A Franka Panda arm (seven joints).
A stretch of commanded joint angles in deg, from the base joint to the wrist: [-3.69 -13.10 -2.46 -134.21 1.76 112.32 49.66]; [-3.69 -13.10 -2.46 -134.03 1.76 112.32 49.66]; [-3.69 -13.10 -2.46 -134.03 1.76 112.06 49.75]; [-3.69 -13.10 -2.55 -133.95 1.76 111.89 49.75]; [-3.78 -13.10 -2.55 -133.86 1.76 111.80 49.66]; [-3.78 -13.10 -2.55 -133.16 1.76 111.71 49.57]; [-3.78 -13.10 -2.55 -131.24 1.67 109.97 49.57]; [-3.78 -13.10 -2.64 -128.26 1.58 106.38 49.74]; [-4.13 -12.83 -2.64 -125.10 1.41 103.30 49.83]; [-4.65 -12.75 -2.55 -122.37 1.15 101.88 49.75]
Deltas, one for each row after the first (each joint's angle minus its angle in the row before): [0.00 0.00 0.00 0.18 0.00 0.00 0.00]; [0.00 0.00 0.00 0.00 0.00 -0.26 0.09]; [0.00 0.00 -0.09 0.08 0.00 -0.17 0.00]; [-0.09 0.00 0.00 0.09 0.00 -0.09 -0.09]; [0.00 0.00 0.00 0.70 0.00 -0.09 -0.09]; [0.00 0.00 0.00 1.92 -0.09 -1.74 0.00]; [0.00 0.00 -0.09 2.98 -0.09 -3.59 0.17]; [-0.35 0.27 0.00 3.16 -0.17 -3.08 0.09]; [-0.52 0.08 0.09 2.73 -0.26 -1.42 -0.08]
